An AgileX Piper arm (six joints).
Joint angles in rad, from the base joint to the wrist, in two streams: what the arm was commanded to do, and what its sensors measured. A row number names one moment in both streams.
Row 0, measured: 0.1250 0.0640 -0.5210 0.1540 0.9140 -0.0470
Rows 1 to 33, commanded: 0.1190 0.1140 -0.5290 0.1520 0.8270 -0.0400; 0.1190 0.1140 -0.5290 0.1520 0.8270 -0.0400; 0.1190 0.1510 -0.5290 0.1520 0.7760 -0.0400; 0.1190 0.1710 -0.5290 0.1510 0.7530 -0.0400; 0.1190 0.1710 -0.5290 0.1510 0.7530 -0.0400; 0.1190 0.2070 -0.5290 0.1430 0.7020 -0.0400; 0.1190 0.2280 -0.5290 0.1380 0.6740 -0.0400; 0.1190 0.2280 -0.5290 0.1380 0.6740 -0.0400; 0.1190 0.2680 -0.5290 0.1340 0.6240 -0.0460; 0.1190 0.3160 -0.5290 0.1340 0.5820 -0.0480; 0.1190 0.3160 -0.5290 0.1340 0.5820 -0.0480; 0.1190 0.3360 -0.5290 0.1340 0.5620 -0.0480; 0.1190 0.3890 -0.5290 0.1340 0.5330 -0.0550; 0.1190 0.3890 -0.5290 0.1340 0.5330 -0.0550; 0.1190 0.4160 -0.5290 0.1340 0.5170 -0.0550; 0.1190 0.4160 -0.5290 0.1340 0.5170 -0.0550; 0.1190 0.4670 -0.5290 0.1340 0.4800 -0.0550; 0.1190 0.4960 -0.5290 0.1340 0.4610 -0.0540; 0.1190 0.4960 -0.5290 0.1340 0.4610 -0.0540; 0.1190 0.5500 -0.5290 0.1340 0.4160 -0.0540; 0.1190 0.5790 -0.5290 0.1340 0.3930 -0.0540; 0.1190 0.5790 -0.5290 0.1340 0.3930 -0.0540; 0.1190 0.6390 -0.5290 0.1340 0.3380 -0.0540; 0.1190 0.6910 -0.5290 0.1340 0.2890 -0.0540; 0.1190 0.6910 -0.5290 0.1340 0.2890 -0.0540; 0.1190 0.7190 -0.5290 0.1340 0.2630 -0.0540; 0.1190 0.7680 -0.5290 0.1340 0.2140 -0.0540; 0.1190 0.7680 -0.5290 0.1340 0.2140 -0.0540; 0.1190 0.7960 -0.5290 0.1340 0.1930 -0.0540; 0.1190 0.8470 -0.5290 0.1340 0.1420 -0.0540; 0.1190 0.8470 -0.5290 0.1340 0.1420 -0.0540; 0.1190 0.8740 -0.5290 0.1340 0.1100 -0.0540; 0.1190 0.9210 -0.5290 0.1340 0.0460 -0.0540
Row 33, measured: 0.1250 0.8660 -0.5210 0.1360 0.1400 -0.0490
